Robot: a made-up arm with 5 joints.
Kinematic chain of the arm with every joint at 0, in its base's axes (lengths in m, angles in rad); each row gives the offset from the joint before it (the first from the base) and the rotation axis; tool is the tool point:
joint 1: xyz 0 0 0.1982 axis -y
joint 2: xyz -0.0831 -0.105 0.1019 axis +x
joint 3: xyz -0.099 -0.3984 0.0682 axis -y
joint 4: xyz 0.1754 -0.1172 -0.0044 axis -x
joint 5: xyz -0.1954 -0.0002 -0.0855 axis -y
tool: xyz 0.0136 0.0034 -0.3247
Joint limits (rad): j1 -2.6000..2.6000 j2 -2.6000..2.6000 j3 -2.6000..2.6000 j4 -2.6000..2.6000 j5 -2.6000..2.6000
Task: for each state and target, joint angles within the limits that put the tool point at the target. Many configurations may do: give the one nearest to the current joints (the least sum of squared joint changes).
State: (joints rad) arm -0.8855 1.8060 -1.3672 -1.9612 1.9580
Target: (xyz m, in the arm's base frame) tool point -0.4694 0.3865 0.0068
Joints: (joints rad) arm -0.5134 2.3241 -2.0358 -1.9773 2.6000
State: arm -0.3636 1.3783 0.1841 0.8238 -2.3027
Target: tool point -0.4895 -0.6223 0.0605
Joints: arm -0.0107 0.8268 -0.5065 0.9034 -1.8110
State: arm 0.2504 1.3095 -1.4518 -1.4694 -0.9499
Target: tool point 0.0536 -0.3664 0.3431
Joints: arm -0.2402 0.6222 -1.8628 -2.0081 -0.5503
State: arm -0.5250 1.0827 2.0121 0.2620 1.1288
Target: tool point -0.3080 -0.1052 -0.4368
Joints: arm -0.4010 2.0195 1.9414 0.7440 0.7434
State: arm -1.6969 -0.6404 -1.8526 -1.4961 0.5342
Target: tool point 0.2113 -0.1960 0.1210
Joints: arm -1.9760 -0.8049 -1.5986 -2.0119 0.1563
